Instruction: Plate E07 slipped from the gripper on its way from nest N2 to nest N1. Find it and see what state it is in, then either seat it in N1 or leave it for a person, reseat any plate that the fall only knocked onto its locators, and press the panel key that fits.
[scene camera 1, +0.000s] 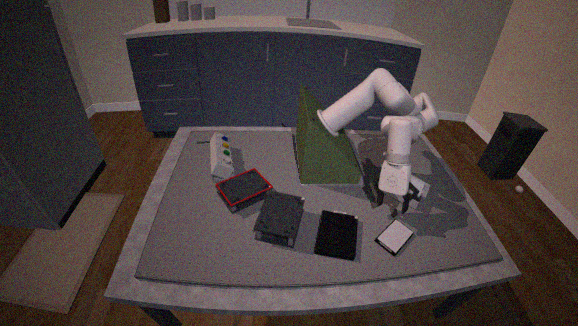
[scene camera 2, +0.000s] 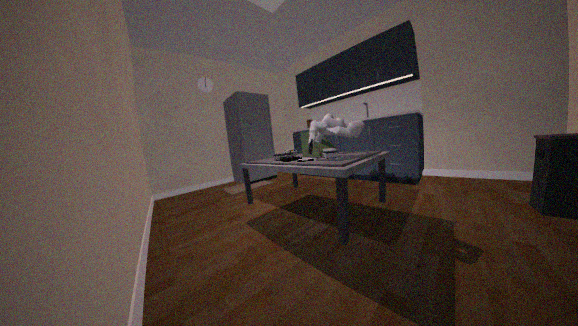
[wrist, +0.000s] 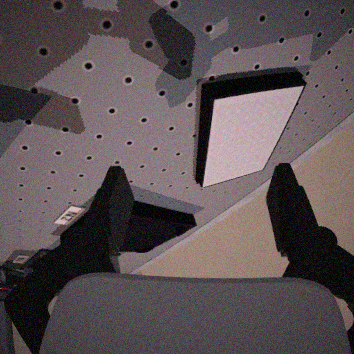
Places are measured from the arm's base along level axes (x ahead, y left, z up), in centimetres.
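Where they show: gripper, fingertip midpoint: (scene camera 1: 391, 208) (scene camera 2: 310, 152) (wrist: 198, 181); arm's base at its link origin: (scene camera 1: 326, 123) (scene camera 2: 316, 139).
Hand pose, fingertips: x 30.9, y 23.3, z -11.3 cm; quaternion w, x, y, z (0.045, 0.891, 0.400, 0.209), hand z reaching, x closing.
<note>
Things, the pixels of their top centre, and the offset from my fingertips. "*": a spot on its surface instead. Level surfaces: height alone.
- black slab at its top centre: (wrist: 133, 237) (scene camera 1: 338, 232) dx +8.3, dy -18.1, dz -3.9 cm
- label N2 at a spot on its surface: (wrist: 69, 215) * dx -1.2, dy -16.7, dz -5.8 cm
- dark grey plate at its top centre: (scene camera 1: 281, 210) dx +5.4, dy -36.4, dz +0.8 cm
- red-edged dark plate at its top centre: (wrist: 3, 297) (scene camera 1: 243, 184) dx -6.0, dy -50.6, dz -1.4 cm
- sloped white panel at its top centre: (scene camera 1: 219, 145) dx -21.8, dy -63.7, dz +2.4 cm
- white box at its top centre: (scene camera 1: 414, 182) dx -12.7, dy +11.5, dz +1.7 cm
- perforated board at its surface level: dz -6.0 cm
My gripper (scene camera 1: 392, 206) (wrist: 198, 181) is open and empty, above the board behind a thin black plate with a white top face (scene camera 1: 395, 236) (wrist: 250, 135). That plate lies on the board; no code is legible on it. A black slab (scene camera 1: 336, 235) (wrist: 160, 225) lies left of it, near a label N2 (wrist: 69, 215). A dark grey plate (scene camera 1: 281, 214) sits on a raised nest further left. A red-edged dark plate (scene camera 1: 244, 186) sits on another raised nest. The sloped white panel (scene camera 1: 216, 156) has blue, yellow and green keys. Seating on locators is too small to judge.
A green wedge (scene camera 1: 325, 150) carries the arm at the back of the board. A white box (scene camera 1: 421, 186) stands behind the gripper at the right. The perforated board (scene camera 1: 200, 265) lies on the table (scene camera 1: 300, 300) (scene camera 2: 300, 169). A dark bin (scene camera 1: 512, 145) stands on the floor.
</note>
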